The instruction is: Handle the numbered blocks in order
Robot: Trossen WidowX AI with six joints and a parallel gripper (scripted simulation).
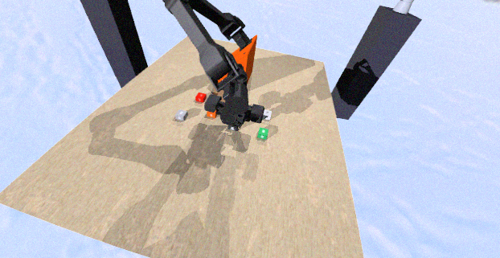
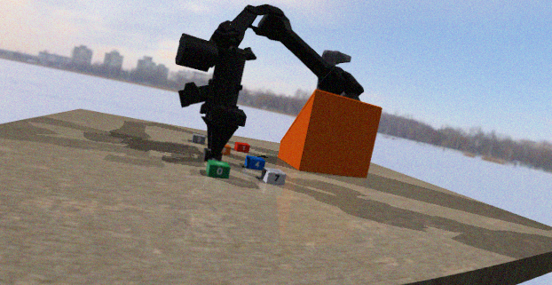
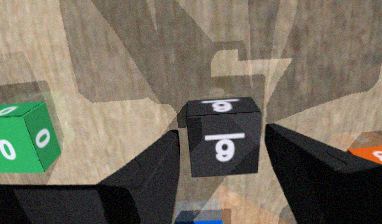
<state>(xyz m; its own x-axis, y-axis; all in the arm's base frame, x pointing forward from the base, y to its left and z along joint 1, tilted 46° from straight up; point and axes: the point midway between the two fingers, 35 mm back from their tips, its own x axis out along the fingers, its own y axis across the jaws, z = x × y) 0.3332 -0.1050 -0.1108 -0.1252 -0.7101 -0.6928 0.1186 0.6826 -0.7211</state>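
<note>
My gripper tip is right at the black block. Round my gripper tip: blue block: 8 cm behind, 3 cm to the left; orange block: 5 cm behind, 9 cm to the right; green block: 2 cm ahead, 11 cm to the left.
</note>
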